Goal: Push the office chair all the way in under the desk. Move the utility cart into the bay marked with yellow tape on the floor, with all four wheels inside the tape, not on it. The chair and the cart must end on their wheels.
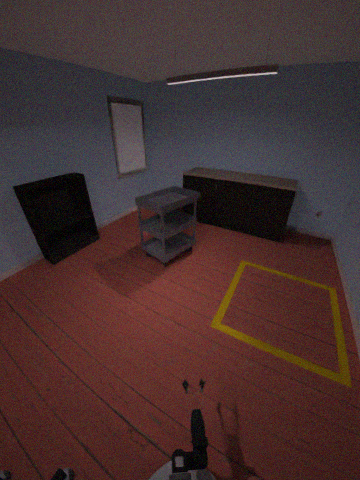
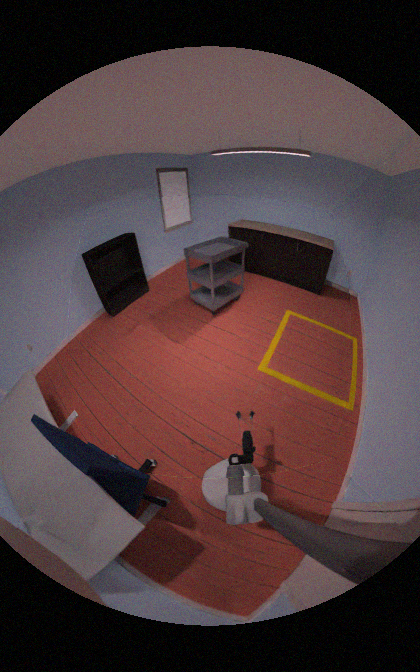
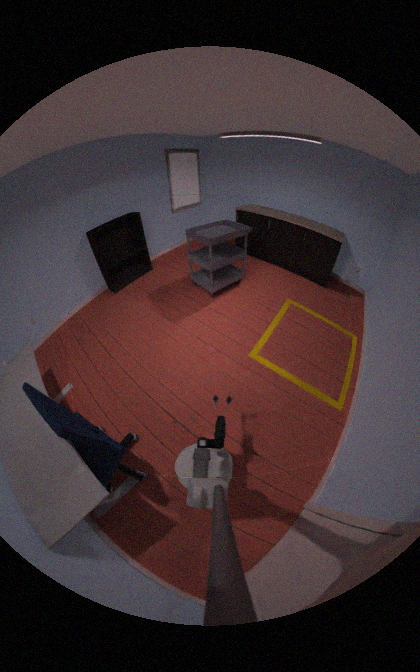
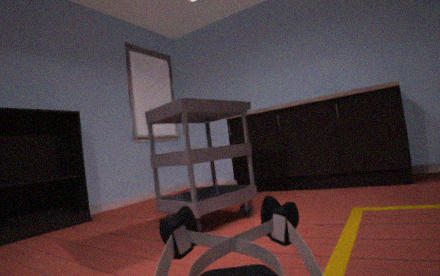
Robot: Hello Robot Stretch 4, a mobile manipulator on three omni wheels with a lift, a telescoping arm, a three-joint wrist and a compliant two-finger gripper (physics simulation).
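Frame: origin at the robot's base, x ahead, y left, z up, level; metres.
Where they show: gripper, fingertip midpoint: (image 1: 193, 379) (image 3: 222, 395) (image 4: 228, 217).
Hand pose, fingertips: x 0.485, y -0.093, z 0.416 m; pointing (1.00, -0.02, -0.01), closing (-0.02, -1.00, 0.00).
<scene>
After its pixels a point has its place.
The grey three-shelf utility cart (image 1: 170, 195) @(x 2.456, y -0.022, z 0.766 m) (image 2: 215, 247) (image 3: 218, 231) @(x 2.290, y 0.003, z 0.766 m) (image 4: 220, 107) @(x 2.099, y -0.157, z 0.782 m) stands upright on its wheels, left of and beyond the yellow tape bay (image 1: 218, 322) @(x 1.101, y -0.425, z -0.027 m) (image 2: 265, 367) (image 3: 256, 353) @(x 1.096, y -0.436, z -0.027 m) (image 4: 346, 242) @(x 1.458, y -0.645, z -0.027 m) and outside it. The blue office chair (image 2: 117, 477) (image 3: 95, 447) @(x -0.005, y 0.683, z 0.442 m) is upright at the long edge of the pale desk (image 2: 65, 505) (image 3: 50, 465) @(x -0.208, y 0.809, z 0.692 m), at lower left. Part of its base shows outside the desk edge; how far its seat is under is hard to tell. My gripper (image 1: 194, 385) @(x 0.485, y -0.093, z 0.416 m) (image 2: 245, 414) (image 3: 222, 399) @(x 0.485, y -0.093, z 0.416 m) (image 4: 228, 217) @(x 0.485, y -0.093, z 0.416 m) is open and empty, low above the floor, well short of the cart.
A dark cabinet (image 1: 240, 205) @(x 2.782, y -1.140, z 0.478 m) (image 2: 280, 260) (image 3: 285, 245) @(x 2.841, y -1.058, z 0.425 m) (image 4: 325, 145) @(x 2.780, y -1.146, z 0.405 m) stands against the far wall behind the cart. A black open shelf unit (image 1: 89, 207) @(x 2.744, y 1.215, z 0.532 m) (image 2: 137, 260) (image 3: 144, 240) @(x 2.739, y 1.195, z 0.532 m) stands at the left wall. A wall runs close along the bay's right side.
</scene>
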